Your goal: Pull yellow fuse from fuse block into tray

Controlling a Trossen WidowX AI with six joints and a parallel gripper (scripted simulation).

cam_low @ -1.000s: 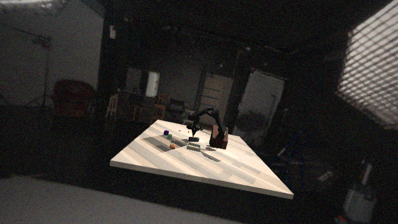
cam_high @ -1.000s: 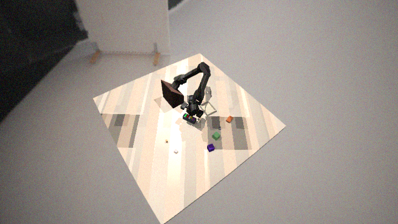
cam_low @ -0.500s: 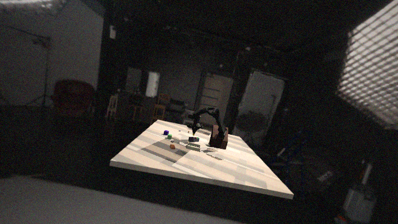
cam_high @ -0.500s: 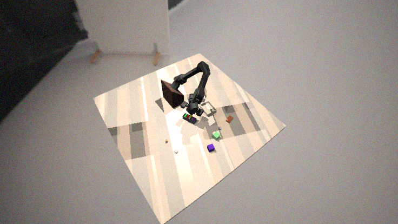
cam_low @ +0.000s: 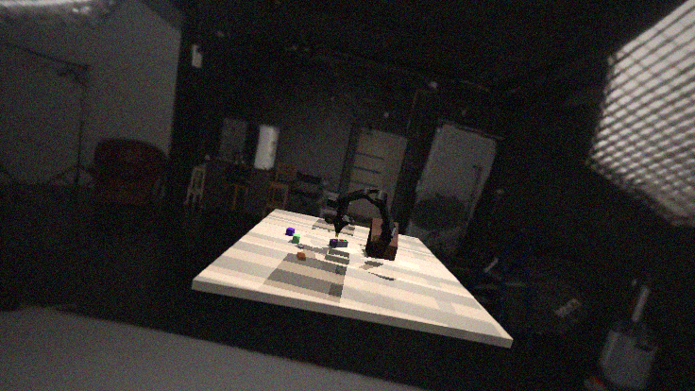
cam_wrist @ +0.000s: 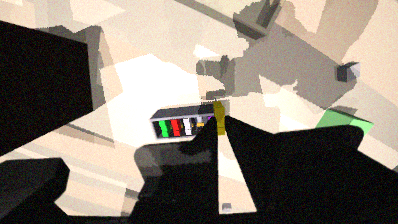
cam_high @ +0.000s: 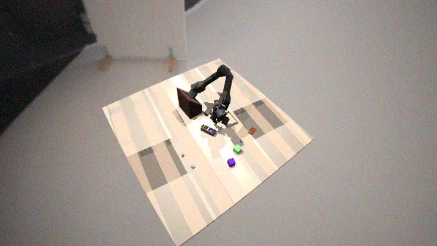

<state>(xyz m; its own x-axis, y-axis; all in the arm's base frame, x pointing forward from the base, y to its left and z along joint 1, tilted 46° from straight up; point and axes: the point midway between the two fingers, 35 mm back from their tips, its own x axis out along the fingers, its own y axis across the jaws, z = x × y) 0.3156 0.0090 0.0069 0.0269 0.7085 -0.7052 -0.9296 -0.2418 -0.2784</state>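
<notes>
Now: the white tray 20 mm behind my gripper tip, 160 mm to the left of it and 90 mm below it. From my gripper tip the other things lie so: purple fuse (10 mm ahead, 40 mm to the right, 70 mm below); red fuse (50 mm behind, 60 mm to the right, 70 mm below); yellow fuse (10 mm below).
</notes>
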